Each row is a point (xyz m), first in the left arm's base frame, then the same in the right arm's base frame.
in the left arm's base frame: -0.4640 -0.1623 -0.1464
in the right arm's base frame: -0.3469 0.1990 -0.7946
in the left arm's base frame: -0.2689 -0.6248 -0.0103
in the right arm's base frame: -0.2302 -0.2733 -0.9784
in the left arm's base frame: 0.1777 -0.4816 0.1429
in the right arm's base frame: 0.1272 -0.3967 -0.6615
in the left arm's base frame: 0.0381 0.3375 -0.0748
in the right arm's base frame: 0.1019 0.3662 -0.2677
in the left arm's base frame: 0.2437 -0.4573 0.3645
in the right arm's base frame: 0.1041 -0.5403 -0.4802
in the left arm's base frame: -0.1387 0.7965 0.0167
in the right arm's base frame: -0.0850 0.6849 0.0697
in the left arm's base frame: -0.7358 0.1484 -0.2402
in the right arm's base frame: -0.5543 0.5579 -0.7088
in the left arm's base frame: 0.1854 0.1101 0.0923
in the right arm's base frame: 0.1684 0.0551 -0.2782
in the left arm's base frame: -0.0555 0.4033 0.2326
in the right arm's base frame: -0.1005 0.2426 -0.0411
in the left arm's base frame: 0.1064 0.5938 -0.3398
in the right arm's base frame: 0.2727 0.6993 -0.2467
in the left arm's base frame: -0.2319 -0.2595 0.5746
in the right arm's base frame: -0.4107 -0.3987 -0.3237
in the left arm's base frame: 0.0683 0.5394 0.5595
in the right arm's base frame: -0.1077 0.0946 0.3035
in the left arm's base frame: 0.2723 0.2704 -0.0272
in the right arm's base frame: 0.2984 0.2212 -0.2230
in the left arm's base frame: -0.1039 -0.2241 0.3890
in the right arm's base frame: -0.2206 -0.2909 -0.3895
